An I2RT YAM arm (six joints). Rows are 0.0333 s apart.
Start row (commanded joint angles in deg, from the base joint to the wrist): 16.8 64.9 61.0 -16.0 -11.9 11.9
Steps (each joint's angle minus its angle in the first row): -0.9 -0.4 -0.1 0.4 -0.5 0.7; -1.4 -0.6 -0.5 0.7 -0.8 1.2; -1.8 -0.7 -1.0 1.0 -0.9 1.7; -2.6 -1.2 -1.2 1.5 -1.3 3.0; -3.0 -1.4 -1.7 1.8 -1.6 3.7; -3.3 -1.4 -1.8 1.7 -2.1 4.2; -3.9 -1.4 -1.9 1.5 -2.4 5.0; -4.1 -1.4 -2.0 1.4 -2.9 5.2; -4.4 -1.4 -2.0 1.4 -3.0 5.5; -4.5 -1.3 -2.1 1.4 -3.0 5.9; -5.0 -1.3 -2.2 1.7 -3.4 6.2; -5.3 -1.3 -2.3 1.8 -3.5 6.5; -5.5 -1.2 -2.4 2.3 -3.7 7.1; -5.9 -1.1 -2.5 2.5 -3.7 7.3; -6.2 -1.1 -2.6 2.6 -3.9 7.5; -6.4 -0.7 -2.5 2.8 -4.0 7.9; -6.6 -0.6 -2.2 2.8 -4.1 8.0; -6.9 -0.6 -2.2 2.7 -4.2 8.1; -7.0 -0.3 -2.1 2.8 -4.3 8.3
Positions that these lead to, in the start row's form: 15.9 64.5 60.9 -15.6 -12.4 12.6; 15.4 64.3 60.5 -15.3 -12.7 13.1; 15.0 64.2 60.0 -15.0 -12.8 13.6; 14.2 63.7 59.8 -14.5 -13.2 14.9; 13.8 63.5 59.3 -14.2 -13.5 15.6; 13.5 63.5 59.2 -14.3 -14.0 16.1; 12.9 63.5 59.1 -14.5 -14.3 16.9; 12.7 63.5 59.0 -14.6 -14.8 17.1; 12.4 63.5 59.0 -14.6 -14.9 17.4; 12.3 63.6 58.9 -14.6 -14.9 17.8; 11.8 63.6 58.8 -14.3 -15.3 18.1; 11.5 63.6 58.7 -14.2 -15.4 18.4; 11.3 63.7 58.6 -13.7 -15.6 19.0; 10.9 63.8 58.5 -13.5 -15.6 19.2; 10.6 63.8 58.4 -13.4 -15.8 19.4; 10.4 64.2 58.5 -13.2 -15.9 19.8; 10.2 64.3 58.8 -13.2 -16.0 19.9; 9.9 64.3 58.8 -13.3 -16.1 20.0; 9.8 64.6 58.9 -13.2 -16.2 20.2
